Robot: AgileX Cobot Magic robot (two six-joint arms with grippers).
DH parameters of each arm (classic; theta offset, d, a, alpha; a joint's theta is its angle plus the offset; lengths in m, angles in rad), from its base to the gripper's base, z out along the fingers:
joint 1: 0 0.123 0 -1.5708
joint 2: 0.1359 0 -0.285 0
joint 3: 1.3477 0 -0.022 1.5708
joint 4: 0 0.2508 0 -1.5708
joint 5: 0 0 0.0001 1.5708
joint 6: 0 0.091 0 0
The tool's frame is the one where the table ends.
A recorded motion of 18 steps. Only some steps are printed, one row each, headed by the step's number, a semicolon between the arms.
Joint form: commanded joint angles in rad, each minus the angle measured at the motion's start. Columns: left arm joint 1, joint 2, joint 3, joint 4, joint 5, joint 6; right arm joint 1, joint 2, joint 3, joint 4, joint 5, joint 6.
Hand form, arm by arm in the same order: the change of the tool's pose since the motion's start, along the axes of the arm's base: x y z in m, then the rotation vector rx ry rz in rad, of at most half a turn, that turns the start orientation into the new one. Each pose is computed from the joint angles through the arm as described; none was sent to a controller.
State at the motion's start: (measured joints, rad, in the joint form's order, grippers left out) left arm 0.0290 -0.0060 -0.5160 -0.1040 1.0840 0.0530; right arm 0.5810 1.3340 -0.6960 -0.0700 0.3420 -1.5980
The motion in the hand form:
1: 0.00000 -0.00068 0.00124 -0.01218 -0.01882 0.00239; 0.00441 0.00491 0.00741 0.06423 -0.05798 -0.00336
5: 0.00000 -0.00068 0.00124 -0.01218 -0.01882 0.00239; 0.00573 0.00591 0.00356 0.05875 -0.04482 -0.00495
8: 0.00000 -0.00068 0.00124 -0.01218 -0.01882 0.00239; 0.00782 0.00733 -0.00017 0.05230 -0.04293 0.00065
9: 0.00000 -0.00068 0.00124 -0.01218 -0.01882 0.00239; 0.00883 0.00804 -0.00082 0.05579 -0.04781 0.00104
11: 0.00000 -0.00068 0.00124 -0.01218 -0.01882 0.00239; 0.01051 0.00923 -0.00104 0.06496 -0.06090 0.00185
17: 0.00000 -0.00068 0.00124 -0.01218 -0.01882 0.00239; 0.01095 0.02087 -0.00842 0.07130 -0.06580 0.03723
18: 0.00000 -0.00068 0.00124 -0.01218 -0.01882 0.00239; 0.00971 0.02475 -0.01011 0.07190 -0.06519 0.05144
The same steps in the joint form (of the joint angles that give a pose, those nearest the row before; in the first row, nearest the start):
1: 0.0040 -0.0040 0.0000 -0.0090 -0.0150 -0.0050; 0.0020 -0.0020 -0.0090 0.0301 -0.0730 -0.0091
5: 0.0040 -0.0040 0.0000 -0.0090 -0.0150 -0.0050; 0.0020 0.0130 -0.0090 0.0340 -0.0740 -0.0100
8: 0.0040 -0.0040 0.0000 -0.0090 -0.0150 -0.0050; 0.0020 0.0300 -0.0090 0.0340 -0.0860 -0.0170
9: 0.0040 -0.0040 0.0000 -0.0090 -0.0150 -0.0050; 0.0020 0.0350 -0.0090 0.0340 -0.0970 -0.0170
11: 0.0040 -0.0040 0.0000 -0.0090 -0.0150 -0.0050; 0.0020 0.0410 -0.0090 0.0340 -0.1190 -0.0170
17: 0.0040 -0.0040 0.0000 -0.0090 -0.0150 -0.0050; 0.0360 0.0800 -0.0100 0.0340 -0.1650 -0.0170
18: 0.0040 -0.0040 0.0000 -0.0090 -0.0150 -0.0050; 0.0500 0.0880 -0.0100 0.0340 -0.1730 -0.0170

